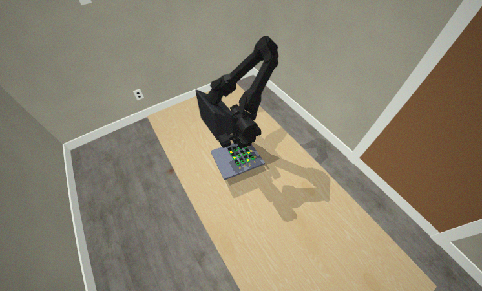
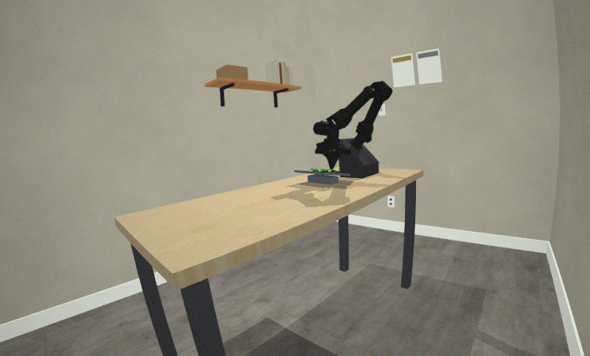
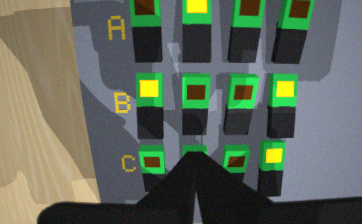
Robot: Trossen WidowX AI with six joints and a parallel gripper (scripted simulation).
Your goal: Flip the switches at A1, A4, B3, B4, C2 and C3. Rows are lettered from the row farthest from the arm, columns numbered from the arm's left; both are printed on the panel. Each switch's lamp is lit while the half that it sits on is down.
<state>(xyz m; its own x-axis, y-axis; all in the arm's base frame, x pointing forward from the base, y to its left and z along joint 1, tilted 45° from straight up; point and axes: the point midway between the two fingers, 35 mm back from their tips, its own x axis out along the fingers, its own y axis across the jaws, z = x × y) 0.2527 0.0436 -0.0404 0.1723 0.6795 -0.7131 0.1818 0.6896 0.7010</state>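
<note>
The switch B2 lies 40 mm below my hand, 30 mm ahead of it and 10 mm to the right of it. From my hand the other things lie so: switch B1 (40 mm below, 40 mm ahead, 20 mm to the left); then switch B4 (50 mm to the right, 40 mm below, 20 mm ahead); then switch B3 (40 mm below, 30 mm to the right, 30 mm ahead).
</note>
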